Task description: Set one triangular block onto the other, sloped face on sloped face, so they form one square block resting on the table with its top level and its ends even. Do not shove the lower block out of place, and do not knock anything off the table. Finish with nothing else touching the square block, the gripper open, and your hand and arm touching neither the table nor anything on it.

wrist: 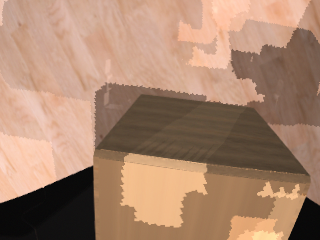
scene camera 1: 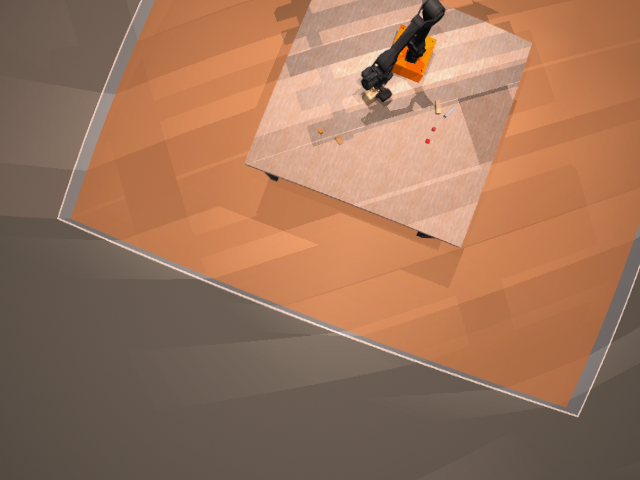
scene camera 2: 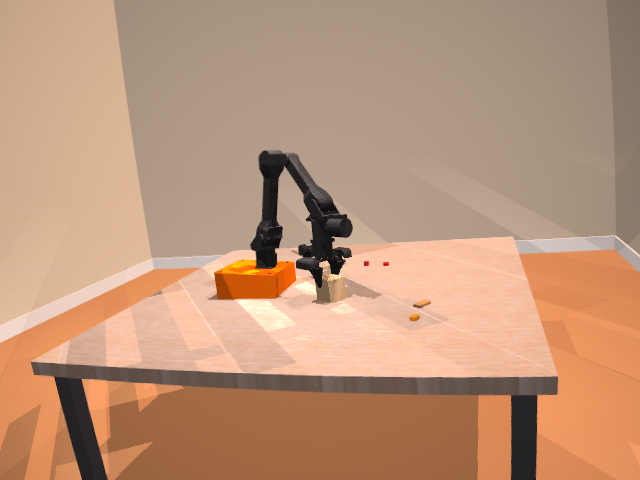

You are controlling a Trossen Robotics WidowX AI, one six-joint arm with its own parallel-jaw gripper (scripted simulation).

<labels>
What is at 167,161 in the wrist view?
A triangular block.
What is my gripper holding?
A triangular block.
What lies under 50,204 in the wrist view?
My gripper.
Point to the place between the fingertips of my gripper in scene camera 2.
327,285
</labels>
